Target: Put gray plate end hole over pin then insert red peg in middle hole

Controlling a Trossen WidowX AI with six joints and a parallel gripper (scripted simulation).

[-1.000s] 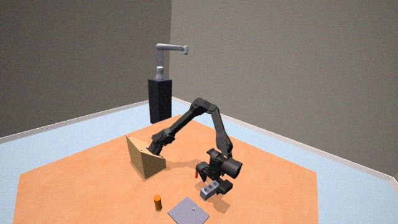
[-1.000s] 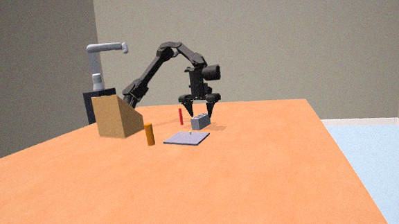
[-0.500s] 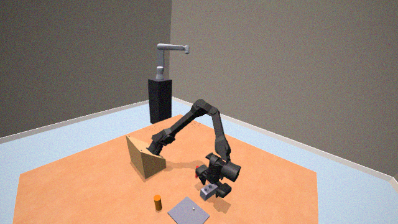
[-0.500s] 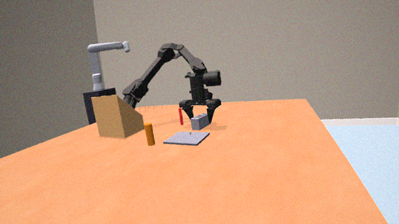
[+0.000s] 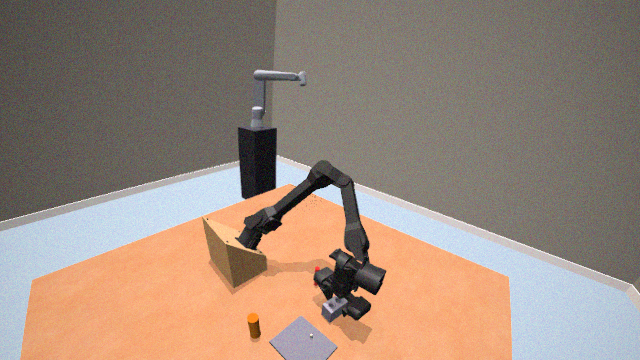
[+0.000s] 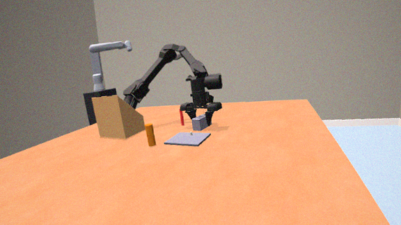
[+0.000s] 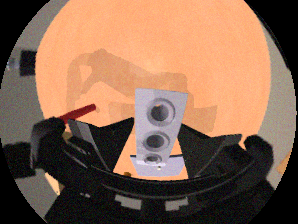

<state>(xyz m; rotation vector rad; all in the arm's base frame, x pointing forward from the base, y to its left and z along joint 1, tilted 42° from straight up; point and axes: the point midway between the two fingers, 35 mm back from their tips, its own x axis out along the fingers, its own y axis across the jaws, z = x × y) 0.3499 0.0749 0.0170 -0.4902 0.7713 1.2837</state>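
My gripper tip is 10 mm past the gray base and 140 mm to the left of it. From my gripper tip the other things lie so: orange cylinder: 130 mm behind, 220 mm to the right, 30 mm above; then red peg: 110 mm behind, 40 mm to the left, 30 mm above; then gray plate: 30 mm above.
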